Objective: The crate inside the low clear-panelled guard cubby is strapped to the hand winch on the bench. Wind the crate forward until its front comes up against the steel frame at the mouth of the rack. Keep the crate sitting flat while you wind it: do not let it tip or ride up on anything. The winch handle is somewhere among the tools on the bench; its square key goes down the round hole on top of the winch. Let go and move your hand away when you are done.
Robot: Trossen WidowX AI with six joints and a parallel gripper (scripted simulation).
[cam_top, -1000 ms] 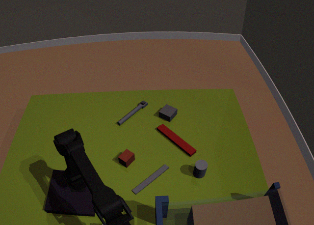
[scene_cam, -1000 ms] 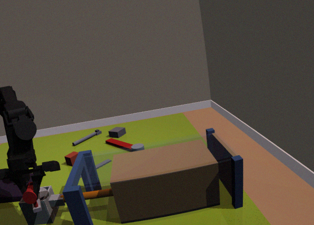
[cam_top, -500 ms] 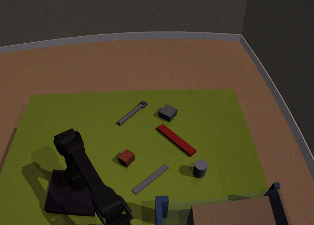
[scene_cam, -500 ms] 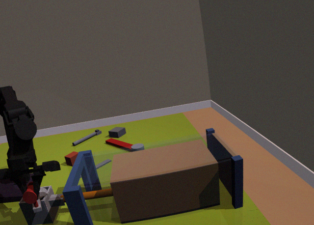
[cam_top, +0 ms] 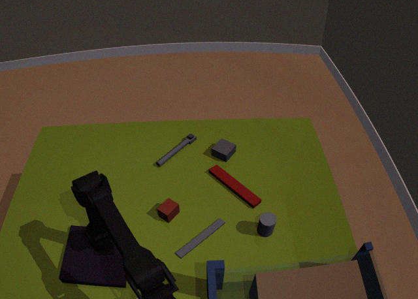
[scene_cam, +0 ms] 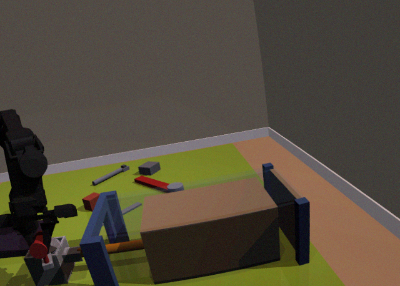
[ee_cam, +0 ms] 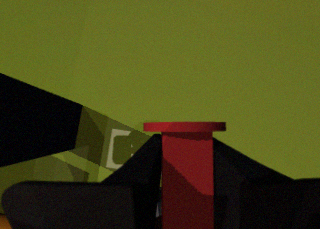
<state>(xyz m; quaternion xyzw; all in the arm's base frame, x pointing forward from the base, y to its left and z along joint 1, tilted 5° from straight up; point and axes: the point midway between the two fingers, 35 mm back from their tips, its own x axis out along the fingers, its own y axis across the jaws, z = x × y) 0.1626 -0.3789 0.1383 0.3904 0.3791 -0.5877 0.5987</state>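
The red crank grip is 20 mm to the left of my gripper tip. The rest, counted from my gripper tip: winch handle: 50 mm to the left, 30 mm below, 10 mm behind; then blue steel frame: 130 mm ahead, 90 mm to the left, 30 mm below; then grey winch: 110 mm to the left, 100 mm below, 50 mm behind.
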